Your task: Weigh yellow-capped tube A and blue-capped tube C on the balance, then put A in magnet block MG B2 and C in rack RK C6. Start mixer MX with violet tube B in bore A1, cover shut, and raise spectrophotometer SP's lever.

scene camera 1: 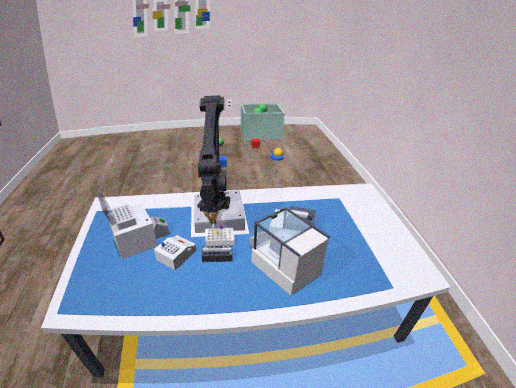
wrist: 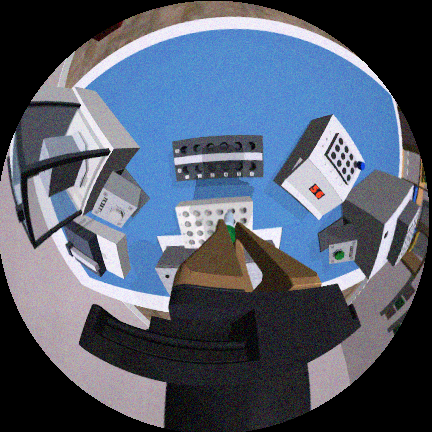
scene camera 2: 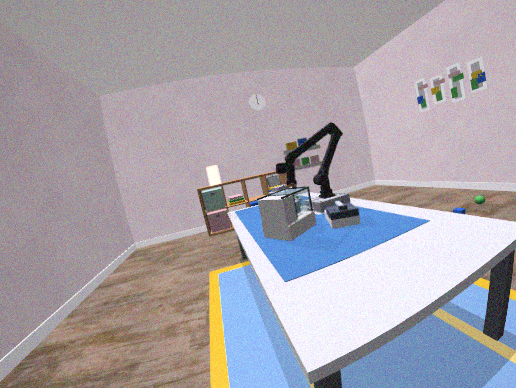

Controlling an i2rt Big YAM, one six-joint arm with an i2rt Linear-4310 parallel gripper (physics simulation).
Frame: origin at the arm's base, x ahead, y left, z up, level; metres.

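Seen in the pictures: gripper, fingertip midpoint: (scene camera 1: 213,224) (wrist: 227,226); arm's base at its link origin: (scene camera 2: 327,196).
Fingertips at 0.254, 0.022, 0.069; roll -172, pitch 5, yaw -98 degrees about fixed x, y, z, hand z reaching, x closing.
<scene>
Pixels of each thing's middle, then the offset from my fingertips to it, as dx, dy, dz. "*": a spot on its surface instead.
- green-capped tube at the middle of its body: (wrist: 228,222) -0.003, -0.001, -0.012
- white rack at the middle of its body: (wrist: 215,223) (scene camera 1: 219,237) -0.063, +0.012, -0.121
- yellow cap at the middle of its body: (scene camera 1: 217,232) -0.052, +0.005, -0.086
- violet cap at the middle of its body: (scene camera 1: 221,227) -0.093, +0.017, -0.086
- blue-capped tube at the middle of its body: (wrist: 352,163) (scene camera 1: 163,247) +0.093, -0.207, -0.072
- white block device at the middle of its body: (wrist: 324,169) (scene camera 1: 175,249) +0.066, -0.165, -0.101
- dark two-row magnet block at the middle of its body: (wrist: 217,156) (scene camera 1: 217,252) +0.053, +0.017, -0.112
- glass-sided balance at the middle of its body: (wrist: 60,164) (scene camera 1: 281,243) (scene camera 2: 292,208) +0.067, +0.283, -0.025
- large grey-white device at a spot on its surface: (wrist: 377,205) * +0.043, -0.292, -0.042
- raised cover at the middle of its body: (scene camera 1: 105,207) (scene camera 2: 273,180) +0.059, -0.465, +0.089
- small green-button box at a spot on its surface: (wrist: 342,252) * -0.079, -0.267, -0.065
- small TARE box at a spot on its surface: (wrist: 115,200) * -0.012, +0.177, -0.068
- dark-lidded device at the middle of its body: (wrist: 93,250) (scene camera 1: 293,219) (scene camera 2: 340,211) -0.176, +0.349, -0.085
My gripper (scene camera 1: 213,220) (wrist: 227,226) is shut on a green-capped tube (wrist: 229,218), held above the white rack (scene camera 1: 219,242) (wrist: 212,203). A yellow cap (scene camera 1: 217,232) and a violet cap (scene camera 1: 221,227) show at the rack; the fingers hide that part in the wrist view. The blue-capped tube (scene camera 1: 163,244) (wrist: 361,165) is at the white block device (scene camera 1: 175,254) (wrist: 310,187) with a red display. The dark two-row magnet block (scene camera 1: 217,254) (wrist: 218,158) stands beside the rack. The glass-sided balance (scene camera 1: 302,257) (scene camera 2: 280,212) (wrist: 112,117) stands to one side.
A large grey-white device (scene camera 1: 134,240) (wrist: 377,205) has a raised cover (scene camera 1: 103,202); a small green-button box (scene camera 1: 161,226) (wrist: 342,252) is beside it. A small TARE box (wrist: 115,200) and a dark-lidded device (scene camera 1: 302,214) (wrist: 114,250) stand near the balance.
</scene>
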